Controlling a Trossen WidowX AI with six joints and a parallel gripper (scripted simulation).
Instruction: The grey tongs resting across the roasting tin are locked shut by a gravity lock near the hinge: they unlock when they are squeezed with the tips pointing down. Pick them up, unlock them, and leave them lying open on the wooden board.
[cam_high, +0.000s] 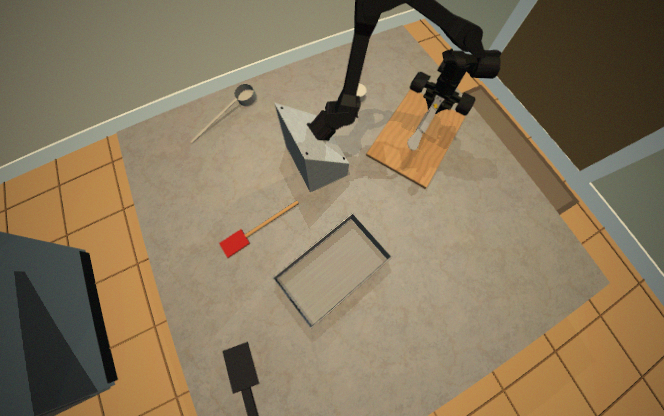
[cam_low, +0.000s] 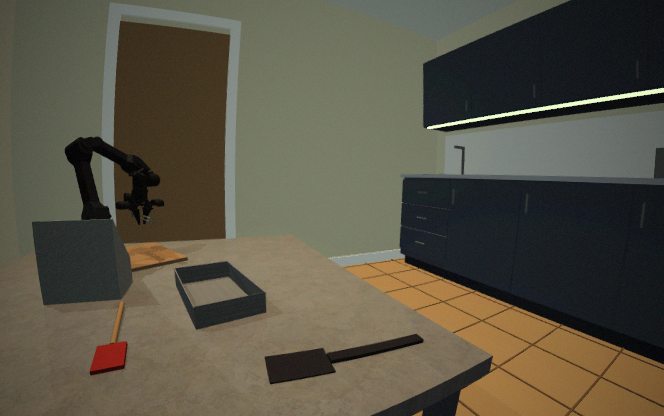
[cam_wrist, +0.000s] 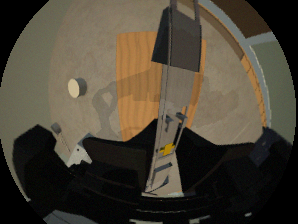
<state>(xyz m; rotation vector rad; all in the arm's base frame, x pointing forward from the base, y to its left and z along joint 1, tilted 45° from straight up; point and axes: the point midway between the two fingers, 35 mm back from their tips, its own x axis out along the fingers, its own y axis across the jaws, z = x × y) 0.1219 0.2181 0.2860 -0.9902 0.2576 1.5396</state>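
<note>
Now: gripper tip 13 cm above the wooden board. Also, from my gripper tip: cream cup: 27 cm behind, 9 cm to the right, 12 cm below; red spatula: 68 cm to the right, 13 cm below; roasting tin: 24 cm ahead, 53 cm to the right, 11 cm below.
</note>
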